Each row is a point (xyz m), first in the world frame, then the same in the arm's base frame.
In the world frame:
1: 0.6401 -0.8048 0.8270
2: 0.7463 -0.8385 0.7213
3: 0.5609 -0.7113 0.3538
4: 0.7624 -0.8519 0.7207
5: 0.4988 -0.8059 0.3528
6: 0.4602 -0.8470 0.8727
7: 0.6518 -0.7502 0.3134
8: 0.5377 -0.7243 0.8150
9: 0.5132 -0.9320 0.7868
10: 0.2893 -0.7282 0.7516
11: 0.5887 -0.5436 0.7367
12: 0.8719 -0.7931 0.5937
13: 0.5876 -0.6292 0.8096
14: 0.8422 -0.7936 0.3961
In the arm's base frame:
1: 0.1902 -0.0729 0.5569
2: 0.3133 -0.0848 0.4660
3: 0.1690 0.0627 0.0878
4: 0.3307 -0.0965 0.4666
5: 0.1185 -0.0367 0.0687
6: 0.0114 -0.1367 0.5707
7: 0.2684 0.0372 0.0583
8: 0.0823 -0.0017 0.5369
9: 0.0850 -0.2065 0.4864
10: -0.1527 -0.0224 0.4365
11: 0.1237 0.1904 0.4842
12: 0.4500 -0.0143 0.3636
13: 0.1217 0.0978 0.5479
14: 0.4488 0.0035 0.1646

